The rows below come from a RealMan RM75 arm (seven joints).
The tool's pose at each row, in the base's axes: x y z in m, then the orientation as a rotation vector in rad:
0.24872 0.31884 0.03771 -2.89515 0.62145 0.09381
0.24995 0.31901 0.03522 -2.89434 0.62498 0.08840
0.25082 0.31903 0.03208 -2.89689 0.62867 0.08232
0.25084 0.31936 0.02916 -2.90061 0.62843 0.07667
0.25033 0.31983 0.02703 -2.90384 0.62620 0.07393
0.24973 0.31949 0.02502 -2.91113 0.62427 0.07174
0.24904 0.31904 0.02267 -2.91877 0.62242 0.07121
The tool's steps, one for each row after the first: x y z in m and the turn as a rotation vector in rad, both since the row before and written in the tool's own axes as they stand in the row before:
0.00130 -0.00026 0.00245 0.00108 0.00369 0.00209
0.00108 0.00013 0.00307 -0.00206 0.00486 0.00177
0.00015 0.00016 0.00293 -0.00258 0.00443 -0.00093
-0.00047 0.00012 0.00219 -0.00225 0.00224 -0.00201
-0.00024 0.00086 0.00193 -0.00628 0.00276 -0.00225
-0.00026 0.00104 0.00225 -0.00691 0.00177 -0.00214

